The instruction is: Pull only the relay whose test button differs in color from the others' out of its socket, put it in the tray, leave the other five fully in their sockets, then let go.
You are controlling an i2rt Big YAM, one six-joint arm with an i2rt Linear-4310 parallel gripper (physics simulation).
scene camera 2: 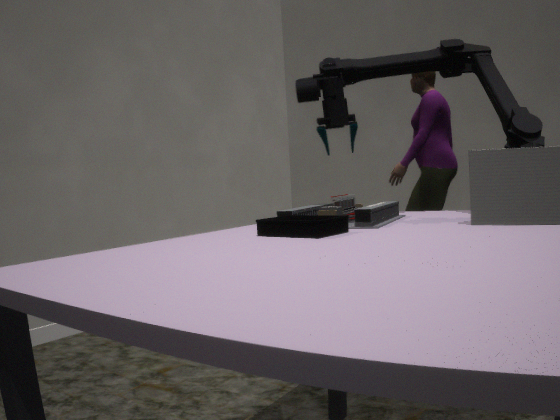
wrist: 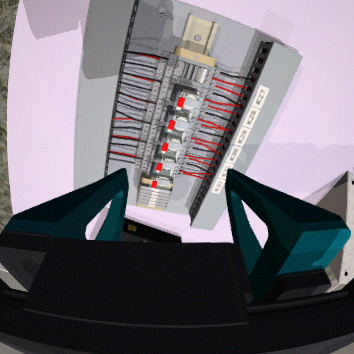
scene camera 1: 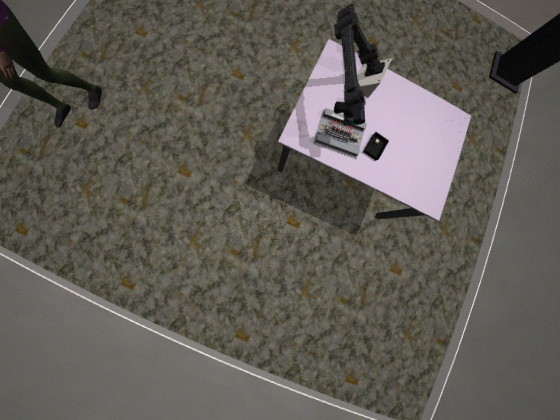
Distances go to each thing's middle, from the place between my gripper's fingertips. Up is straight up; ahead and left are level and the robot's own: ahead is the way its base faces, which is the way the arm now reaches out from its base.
Right now my hand is 20 mm past the grey panel (wrist: 234, 45), 40 mm to the right of it and 180 mm above it.
